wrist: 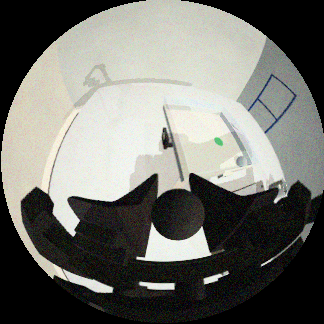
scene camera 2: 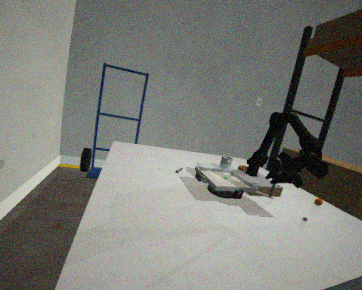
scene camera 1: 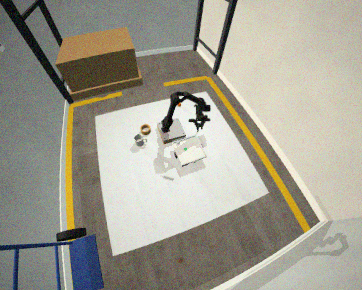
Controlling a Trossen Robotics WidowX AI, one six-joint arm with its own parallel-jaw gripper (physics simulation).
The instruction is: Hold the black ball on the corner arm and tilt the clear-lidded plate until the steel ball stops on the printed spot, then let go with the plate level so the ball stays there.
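Note:
The clear-lidded plate (scene camera 1: 193,164) (scene camera 2: 227,188) (wrist: 173,142) sits in front of the arm's base; its exact tilt is hard to judge. The green printed spot (scene camera 1: 185,149) (scene camera 2: 225,178) (wrist: 218,141) shows on its floor. In the wrist view the steel ball (wrist: 240,161) lies inside the plate, off the spot, near the right-hand wall and lower right corner. I cannot make it out in the scene views. My gripper (scene camera 1: 200,122) (scene camera 2: 272,179) (wrist: 173,176) is shut on the black ball (wrist: 178,214), which sits between the fingers at the plate's corner arm. The ball is hidden in the scene views.
A grey mug (scene camera 1: 140,141) (scene camera 2: 226,161) and a tan ring (scene camera 1: 145,125) stand beside the arm's base. A small marker (scene camera 1: 168,177) (scene camera 2: 179,170) lies on the table. An orange ball (scene camera 2: 318,201) and a small grey piece (scene camera 2: 305,219) lie near the table's right edge.

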